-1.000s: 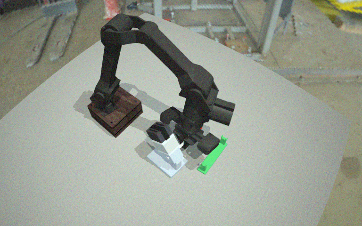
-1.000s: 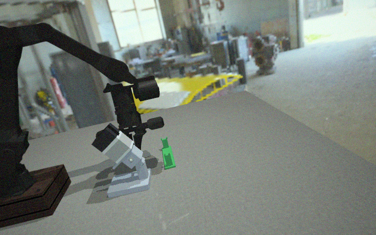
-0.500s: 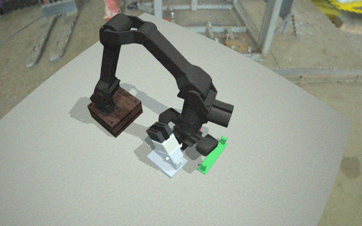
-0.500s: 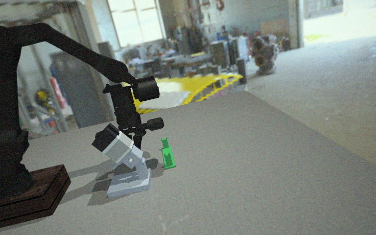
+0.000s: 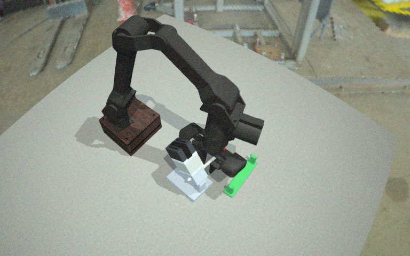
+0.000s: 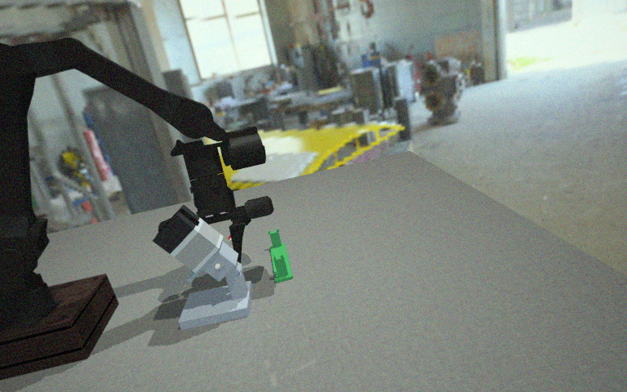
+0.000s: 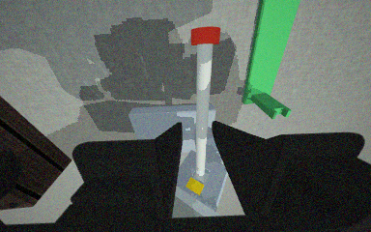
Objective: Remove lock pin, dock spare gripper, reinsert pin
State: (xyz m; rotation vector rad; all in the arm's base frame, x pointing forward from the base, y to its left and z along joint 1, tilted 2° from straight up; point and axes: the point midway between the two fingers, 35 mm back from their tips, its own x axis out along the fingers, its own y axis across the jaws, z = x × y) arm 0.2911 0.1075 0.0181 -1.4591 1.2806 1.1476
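Now: gripper tip 1 cm past the socket and 4 cm to the left of it. The rest, counted from my gripper tip: green strip: 7 cm ahead, 8 cm to the left, 3 cm below; then spare gripper: 2 cm behind, 5 cm to the right, 7 cm above.
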